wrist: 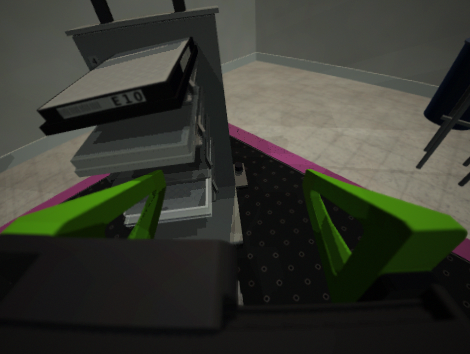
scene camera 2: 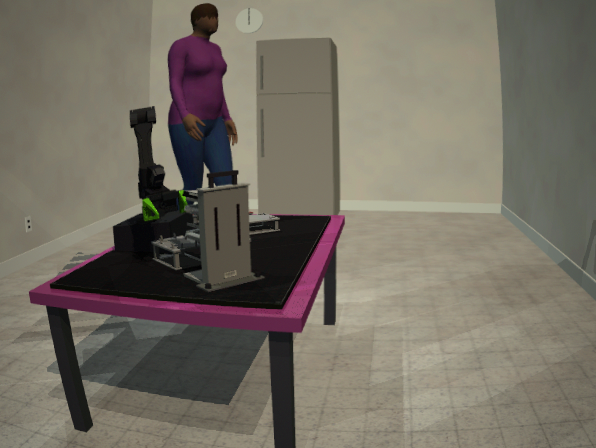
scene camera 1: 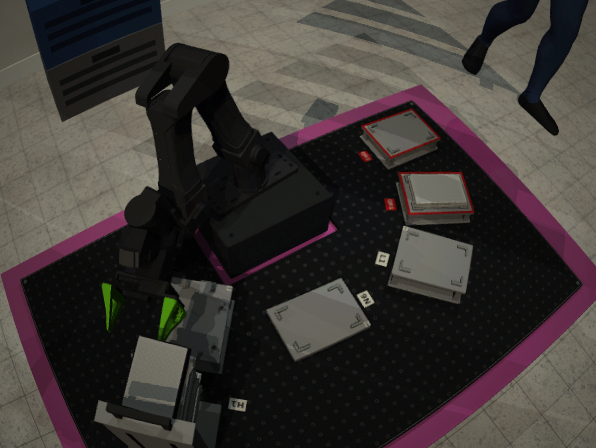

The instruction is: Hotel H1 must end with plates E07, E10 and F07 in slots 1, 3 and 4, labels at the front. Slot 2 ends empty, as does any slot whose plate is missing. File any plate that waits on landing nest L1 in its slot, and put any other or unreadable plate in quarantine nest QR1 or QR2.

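Frame: origin at the arm's base, x ahead, y left, z up, level; centimetres.
Where they show: gripper, fingertip midpoint: (wrist: 234, 177) (scene camera 2: 173, 212) (scene camera 1: 133, 338); arm's base, origin of the base link: (scene camera 1: 250, 184).
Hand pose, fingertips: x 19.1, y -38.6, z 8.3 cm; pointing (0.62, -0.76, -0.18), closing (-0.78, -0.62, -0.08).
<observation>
Things, the pixels of their centre, and the offset from my fingertips. "*": a spot on its surface instead.
- Hotel H1, body centre: (wrist: 171, 131) (scene camera 1: 163, 417) (scene camera 2: 216, 225) dx +13.2, dy -3.9, dz -2.9 cm
- Plate E10, body centre: (wrist: 136, 72) (scene camera 1: 155, 378) dx +10.1, dy -1.1, dz +5.1 cm
- grey translucent plate, body centre: (wrist: 150, 116) dx +10.5, dy -1.0, dz +1.2 cm
- clear light-edged plate, surface spot: (wrist: 206, 200) * dx +3.8, dy +0.2, dz -5.2 cm
- Landing nest L1, body centre: (scene camera 1: 432, 264) (scene camera 2: 253, 223) dx +15.8, dy +58.0, dz -14.8 cm
- red-edged quarantine nest, surface spot: (scene camera 1: 407, 215) * dx +3.1, dy +63.7, dz -16.0 cm
- pale plate, body centre: (scene camera 1: 437, 190) dx +3.9, dy +72.5, dz -12.9 cm
- red-edged nest, body centre: (scene camera 1: 401, 136) dx -14.2, dy +79.9, dz -15.3 cm
- Nest N6, body centre: (scene camera 1: 318, 318) dx +9.3, dy +32.8, dz -16.7 cm
Hotel H1 (scene camera 1: 186, 434) (scene camera 2: 227, 230) (wrist: 209, 45) stands at the mat's near left corner. Plate E10 (scene camera 1: 155, 367) (wrist: 125, 80), white with a dark skirt, sits at its top level by the mark 4, its label facing the wrist camera. A grey translucent plate (wrist: 142, 145) sits one level lower, and a clear light-edged plate (wrist: 206, 200) sits near the bottom; I read no labels on them. The level between is mostly hidden. My gripper (scene camera 1: 134, 334) (scene camera 2: 166, 207) (wrist: 234, 177) is open and empty, just in front of the hotel. Landing nest L1 (scene camera 1: 432, 260) holds no plate.
One red-edged quarantine nest (scene camera 1: 407, 215) bears a pale plate (scene camera 1: 436, 189); the other red-edged nest (scene camera 1: 400, 132) is empty. Nest N6 (scene camera 1: 320, 320) is empty. A grey stand (scene camera 1: 205, 320) is close beside my right finger and the hotel. A person (scene camera 2: 197, 85) stands behind the table.
</observation>
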